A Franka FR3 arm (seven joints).
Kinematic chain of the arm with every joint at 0, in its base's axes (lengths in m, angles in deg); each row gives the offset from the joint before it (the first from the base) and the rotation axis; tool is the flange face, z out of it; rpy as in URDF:
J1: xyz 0 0 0.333 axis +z
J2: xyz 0 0 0 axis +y
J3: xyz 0 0 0.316 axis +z
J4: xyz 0.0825 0 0 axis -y
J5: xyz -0.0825 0 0.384 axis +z
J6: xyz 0 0 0 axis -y
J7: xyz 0.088 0 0 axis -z
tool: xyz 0 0 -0.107 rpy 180 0 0
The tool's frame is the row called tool.
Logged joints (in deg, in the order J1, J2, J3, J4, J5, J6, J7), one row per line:
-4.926 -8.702 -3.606 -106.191 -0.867 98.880 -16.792
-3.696 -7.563 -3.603 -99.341 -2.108 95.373 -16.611
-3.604 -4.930 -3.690 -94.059 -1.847 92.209 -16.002
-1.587 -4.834 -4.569 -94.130 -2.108 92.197 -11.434
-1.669 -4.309 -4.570 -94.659 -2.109 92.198 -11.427
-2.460 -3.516 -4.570 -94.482 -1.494 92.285 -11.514
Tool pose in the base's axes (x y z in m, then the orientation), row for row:
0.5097 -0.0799 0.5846 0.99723 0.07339 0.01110 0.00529
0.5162 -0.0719 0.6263 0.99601 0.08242 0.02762 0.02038
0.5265 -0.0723 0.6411 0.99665 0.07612 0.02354 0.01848
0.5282 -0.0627 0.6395 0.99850 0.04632 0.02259 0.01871
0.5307 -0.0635 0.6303 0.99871 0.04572 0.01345 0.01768
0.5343 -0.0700 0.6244 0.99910 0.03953 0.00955 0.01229
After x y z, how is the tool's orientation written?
As a quaternion, x y z w.
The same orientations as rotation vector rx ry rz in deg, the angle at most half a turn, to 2 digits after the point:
178.90 13.17 1.99
176.99 14.65 4.91
177.32 13.54 4.19
177.62 8.24 4.02
177.77 8.14 2.39
178.44 7.06 1.71

